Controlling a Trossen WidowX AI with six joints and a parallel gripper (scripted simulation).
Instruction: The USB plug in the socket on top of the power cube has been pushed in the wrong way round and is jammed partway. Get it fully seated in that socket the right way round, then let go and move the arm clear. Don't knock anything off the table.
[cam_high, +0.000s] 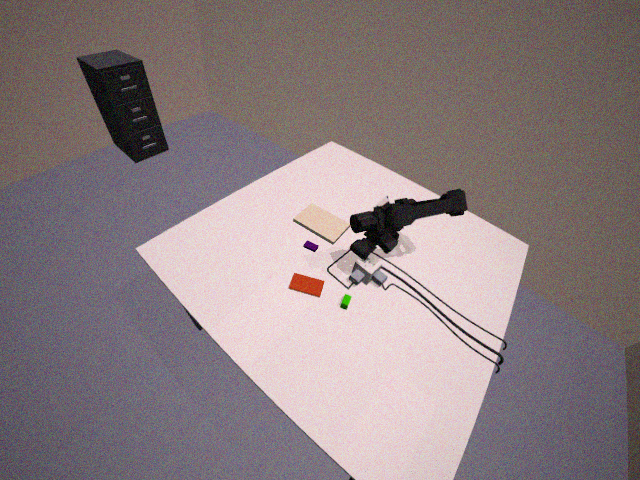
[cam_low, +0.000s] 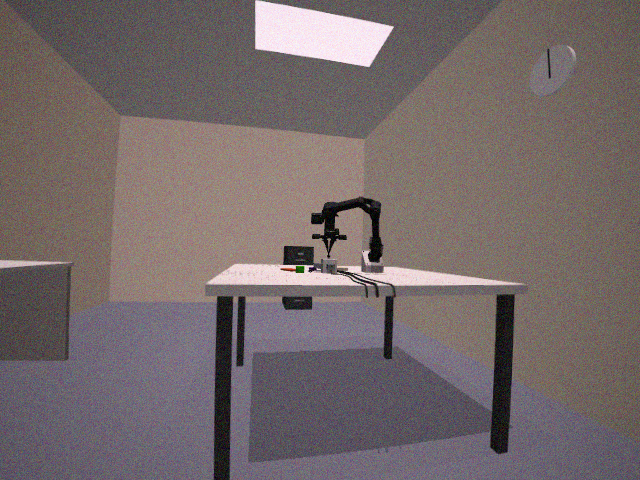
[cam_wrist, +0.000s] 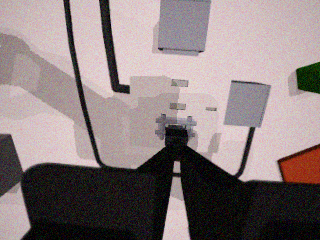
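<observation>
My gripper tip is now 2 cm above the grey USB plug. From my gripper tip the other things lie so: orange slab: 20 cm ahead, 11 cm below, 10 cm to the right; purple block: 22 cm to the right, 10 cm below, 6 cm ahead; green block: 16 cm ahead, 9 cm below, 5 cm to the left.
</observation>
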